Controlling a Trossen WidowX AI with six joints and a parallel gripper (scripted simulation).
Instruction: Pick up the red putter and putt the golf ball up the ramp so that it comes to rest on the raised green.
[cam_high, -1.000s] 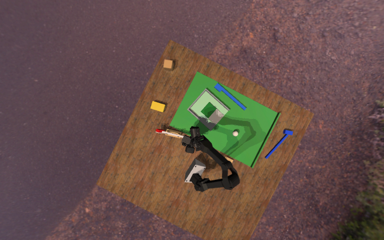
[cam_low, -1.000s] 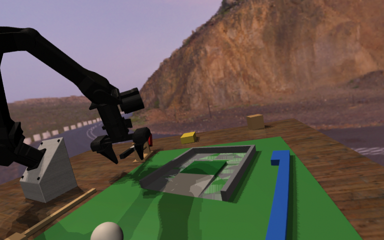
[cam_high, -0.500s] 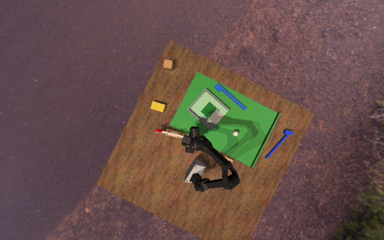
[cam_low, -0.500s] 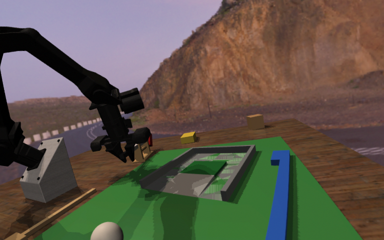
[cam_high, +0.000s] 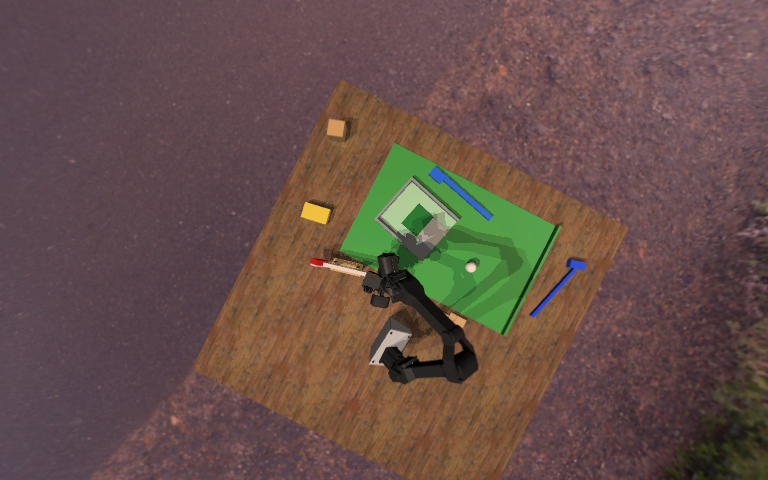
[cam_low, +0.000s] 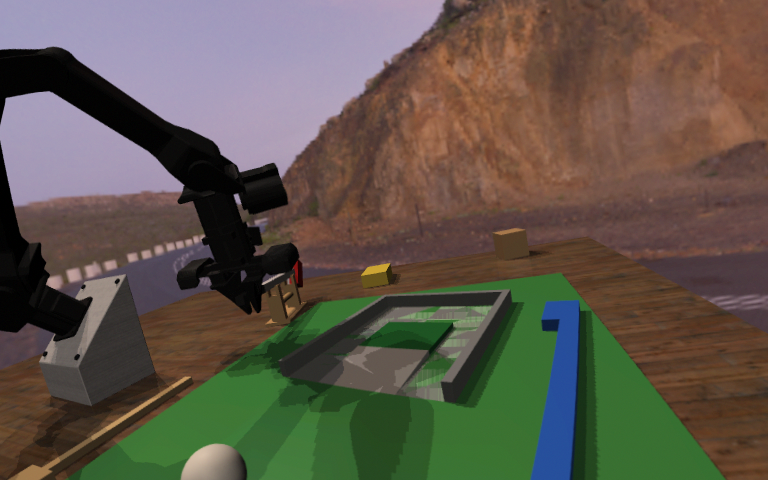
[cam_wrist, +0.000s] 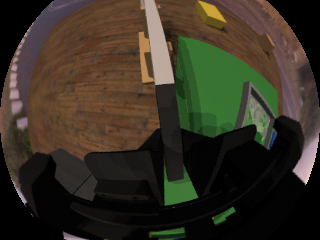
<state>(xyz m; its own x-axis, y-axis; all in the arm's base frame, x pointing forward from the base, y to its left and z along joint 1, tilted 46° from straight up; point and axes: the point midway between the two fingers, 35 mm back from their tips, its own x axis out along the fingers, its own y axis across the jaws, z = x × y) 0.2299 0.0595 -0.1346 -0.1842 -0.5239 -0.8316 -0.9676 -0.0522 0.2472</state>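
The red putter is 30 mm behind my gripper tip, 110 mm to the left of it and 20 mm above it. Round my gripper tip: yellow block (110 mm ahead, 330 mm to the left, 30 mm below); wooden stand (30 mm behind, 130 mm to the left, 20 mm below); green mat (250 mm ahead, 190 mm to the right, 50 mm below).
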